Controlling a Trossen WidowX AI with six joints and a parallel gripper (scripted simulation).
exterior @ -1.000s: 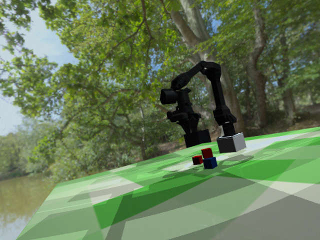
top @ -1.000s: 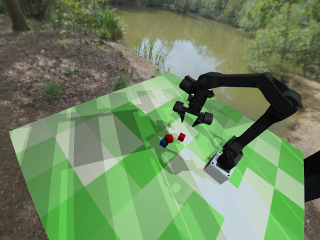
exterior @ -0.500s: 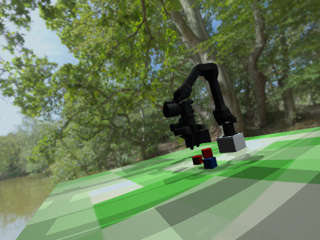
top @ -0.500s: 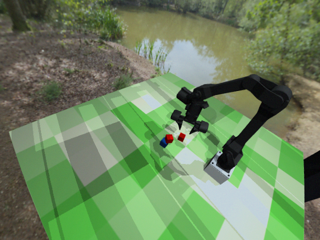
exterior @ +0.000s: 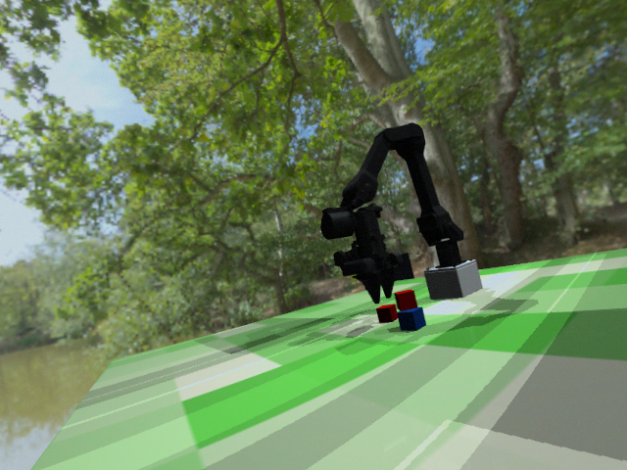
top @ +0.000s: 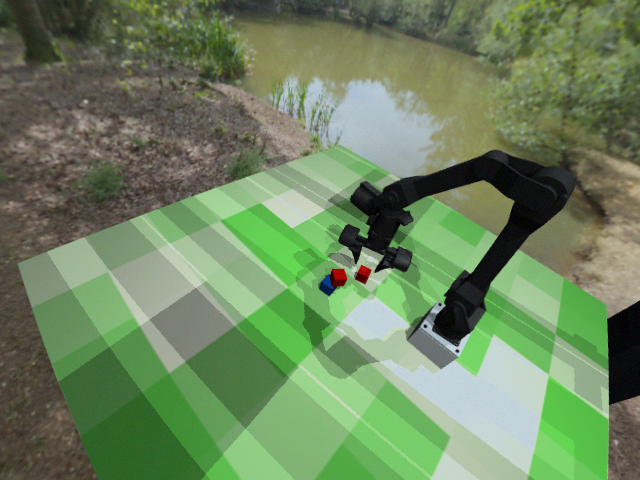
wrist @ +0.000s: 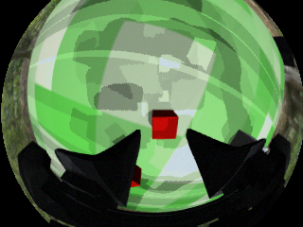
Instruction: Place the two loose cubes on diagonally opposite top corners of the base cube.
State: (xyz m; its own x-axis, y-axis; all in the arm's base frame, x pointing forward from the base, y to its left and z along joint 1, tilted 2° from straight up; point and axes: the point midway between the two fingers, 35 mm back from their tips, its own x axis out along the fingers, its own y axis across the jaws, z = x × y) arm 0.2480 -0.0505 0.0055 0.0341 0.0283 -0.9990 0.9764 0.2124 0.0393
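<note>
Now: gripper tip 9 cm to the right of the red cube and 4 cm short of it. Round my gripper tip: blue base cube (10 cm to the left, 5 cm ahead, 3 cm below).
</note>
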